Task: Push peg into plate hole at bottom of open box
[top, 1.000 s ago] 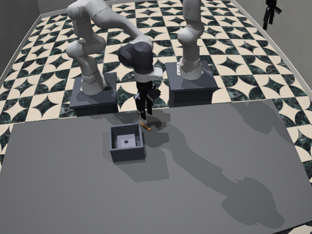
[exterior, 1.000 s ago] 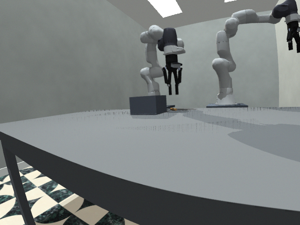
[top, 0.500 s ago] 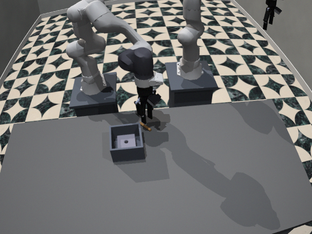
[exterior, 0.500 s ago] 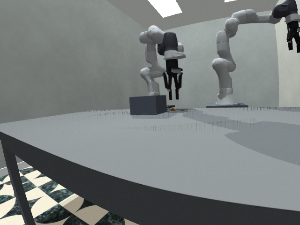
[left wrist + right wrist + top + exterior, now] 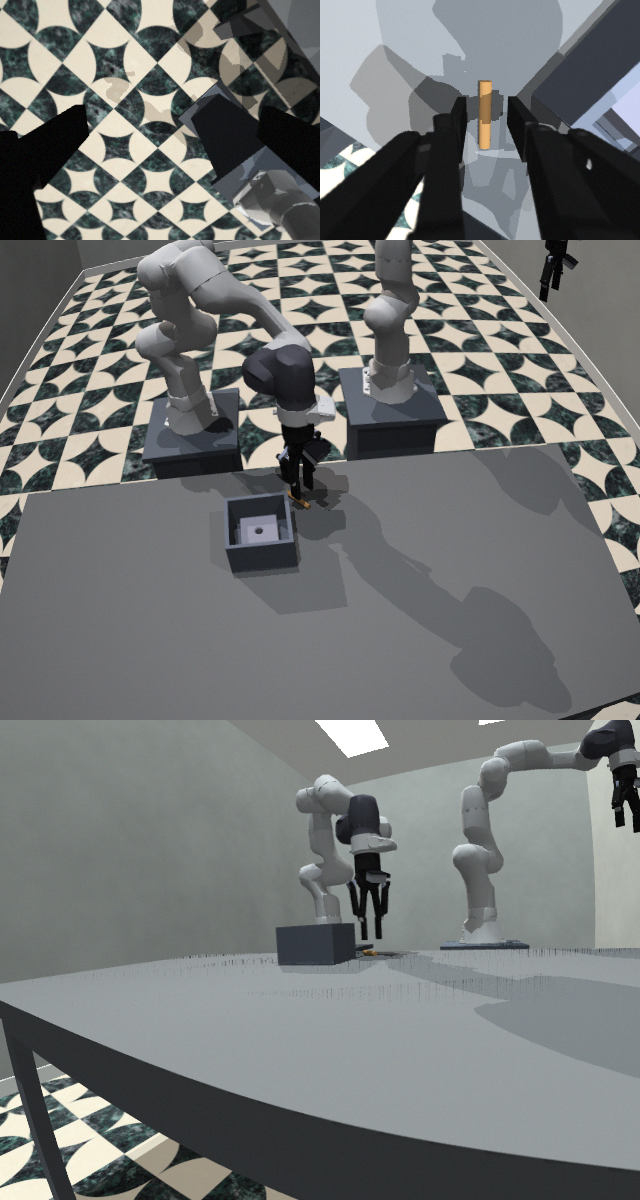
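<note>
Now: right hand 20 mm past the orange peg, 10 mm to the left of it and 70 mm above it. Round my right hand: dark blue-grey box (110 mm ahead, 120 mm to the right, 50 mm below); then pale plate (110 mm ahead, 120 mm to the right, 40 mm below).
</note>
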